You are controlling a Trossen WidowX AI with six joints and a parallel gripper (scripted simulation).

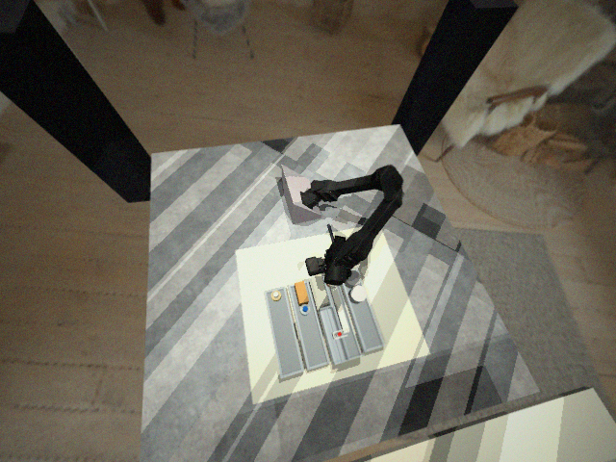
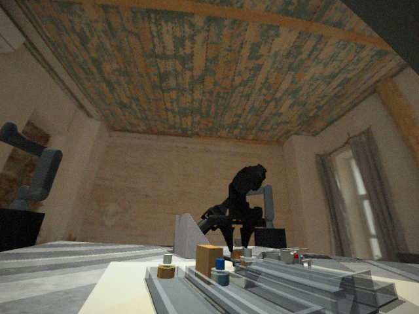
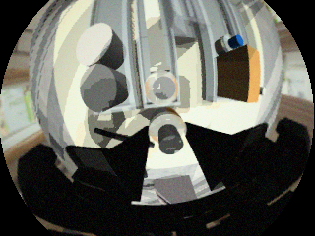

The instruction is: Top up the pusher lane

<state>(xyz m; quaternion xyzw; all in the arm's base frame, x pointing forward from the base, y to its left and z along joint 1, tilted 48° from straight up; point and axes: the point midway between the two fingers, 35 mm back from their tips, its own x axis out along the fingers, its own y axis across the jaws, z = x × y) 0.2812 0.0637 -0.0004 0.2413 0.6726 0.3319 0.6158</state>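
The brown box is 8 cm ahead of my gripper tip, 12 cm to the right of it and 1 cm below it. The rest, counted from my gripper tip: blue-capped jar (13 cm ahead, 12 cm to the right, 2 cm below); red mark (24 cm ahead, 2 cm to the right, 2 cm above); sprung lane (20 cm ahead, 1 cm to the right, 3 cm below).
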